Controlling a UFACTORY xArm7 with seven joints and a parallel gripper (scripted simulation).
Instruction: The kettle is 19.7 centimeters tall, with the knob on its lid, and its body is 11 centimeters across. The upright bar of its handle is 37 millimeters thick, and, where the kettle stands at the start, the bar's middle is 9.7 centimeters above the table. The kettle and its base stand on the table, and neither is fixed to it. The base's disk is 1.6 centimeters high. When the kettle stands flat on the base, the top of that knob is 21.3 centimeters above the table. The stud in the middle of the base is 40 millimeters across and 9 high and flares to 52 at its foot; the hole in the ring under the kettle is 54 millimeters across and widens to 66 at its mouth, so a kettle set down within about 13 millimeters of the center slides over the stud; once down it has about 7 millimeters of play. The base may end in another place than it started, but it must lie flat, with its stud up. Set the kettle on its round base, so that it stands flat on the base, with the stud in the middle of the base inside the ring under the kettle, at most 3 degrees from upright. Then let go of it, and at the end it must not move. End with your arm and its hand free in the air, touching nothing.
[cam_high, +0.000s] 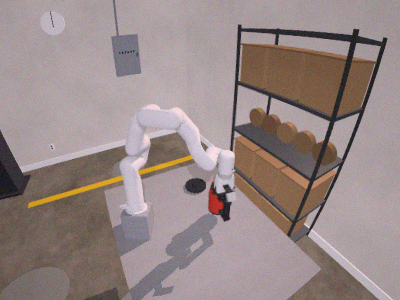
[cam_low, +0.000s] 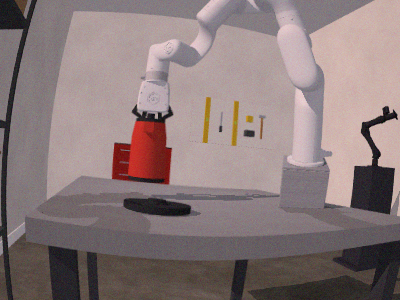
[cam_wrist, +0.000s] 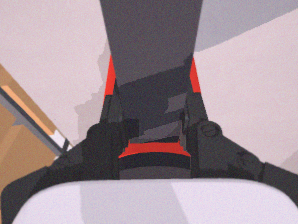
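Now: hand 3 cm to the right of the red kettle and 6 cm above it. From my hand the other things lie so: black round base (2 cm behind, 35 cm to the left, 19 cm below).
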